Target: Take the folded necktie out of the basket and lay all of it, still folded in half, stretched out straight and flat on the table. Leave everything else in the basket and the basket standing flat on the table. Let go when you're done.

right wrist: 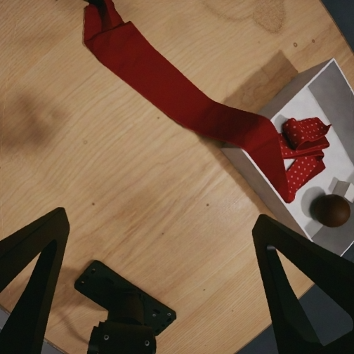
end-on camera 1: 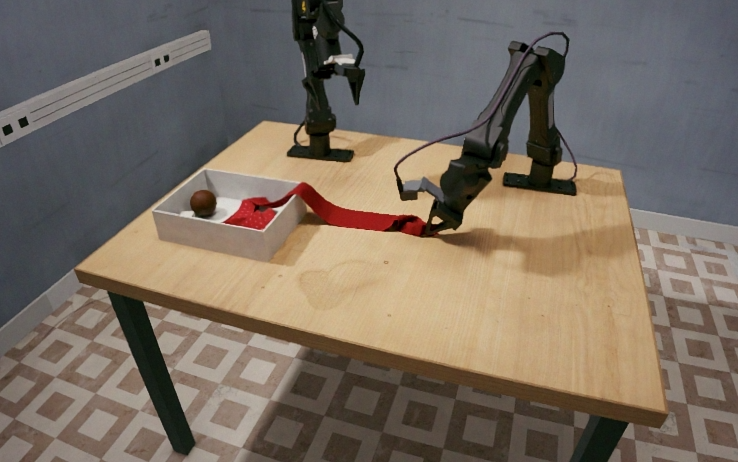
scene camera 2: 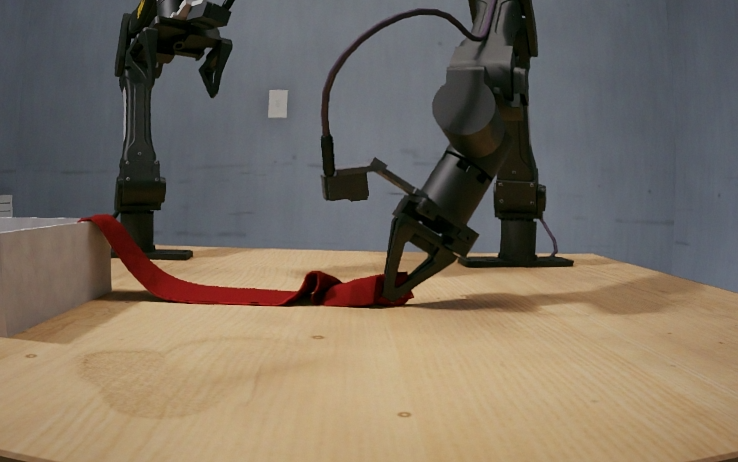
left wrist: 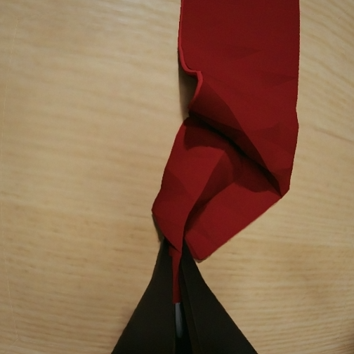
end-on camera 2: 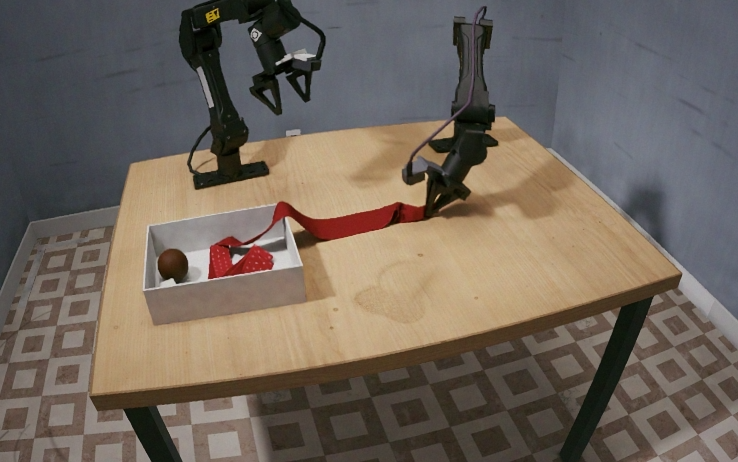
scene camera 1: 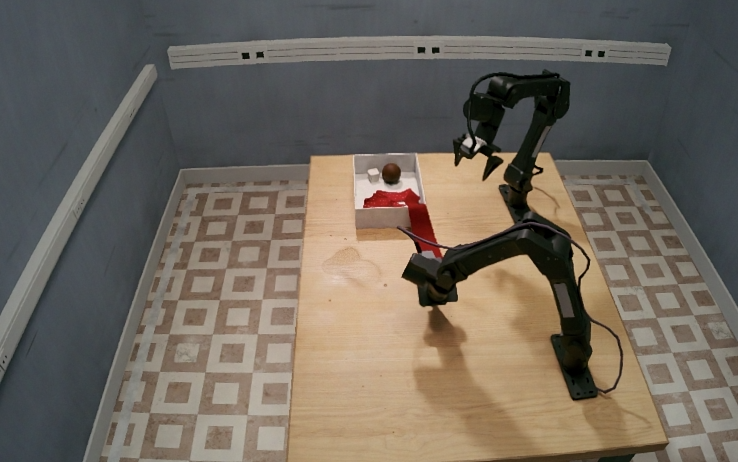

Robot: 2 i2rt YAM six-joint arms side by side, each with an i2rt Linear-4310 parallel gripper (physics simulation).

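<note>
The red necktie [scene camera 1: 423,223] [scene camera 2: 228,295] [end-on camera 1: 354,219] [left wrist: 245,40] [right wrist: 160,80] runs from inside the white basket [scene camera 1: 381,218] [end-on camera 1: 212,238] [end-on camera 2: 228,299] over its side wall and along the table. Its dotted part lies bunched in the basket. Near the left gripper it has a raised, twisted fold. My left gripper [scene camera 2: 393,295] [end-on camera 2: 429,214] [left wrist: 171,238] is shut on the necktie's table end, down at the table top; in scene camera 1 its fingers are hidden by the wrist. My right gripper [scene camera 1: 470,169] [end-on camera 2: 293,106] [right wrist: 165,220] is open and empty, high above the table.
A brown ball [scene camera 1: 391,172] [end-on camera 1: 203,202] [end-on camera 2: 172,264] [right wrist: 330,210] and a small white block [scene camera 1: 373,174] [right wrist: 344,190] are in the basket, beside the dotted part. The basket stands flat on the table [end-on camera 1: 490,305]. The right arm's base [end-on camera 2: 231,174] stands behind the basket in end-on camera 2.
</note>
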